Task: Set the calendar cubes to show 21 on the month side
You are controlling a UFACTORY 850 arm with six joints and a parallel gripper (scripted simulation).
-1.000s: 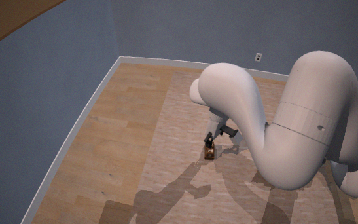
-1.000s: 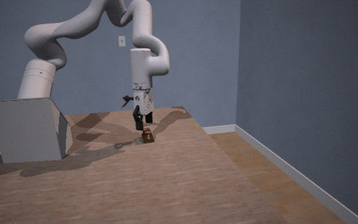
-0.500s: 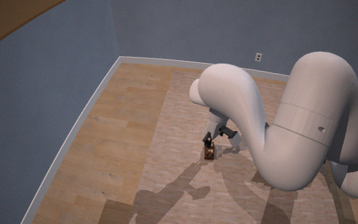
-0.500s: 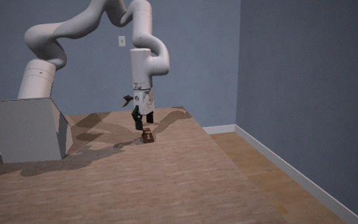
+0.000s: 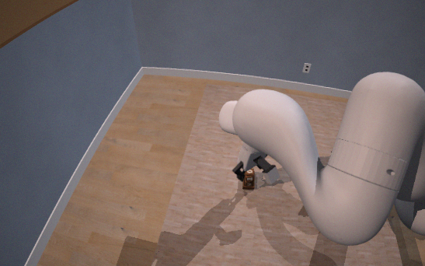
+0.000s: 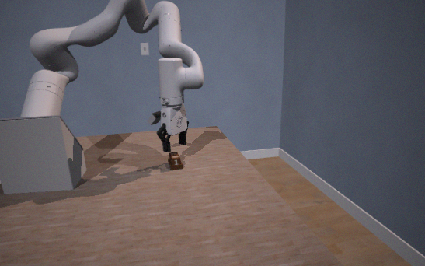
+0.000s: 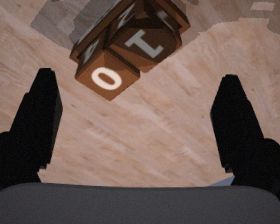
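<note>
My hand is 2 cm to the left of the brown wooden date cube and 5 cm above it. Also, from my hand: brown tray (1 cm behind, 1 cm to the right, 7 cm below).
</note>
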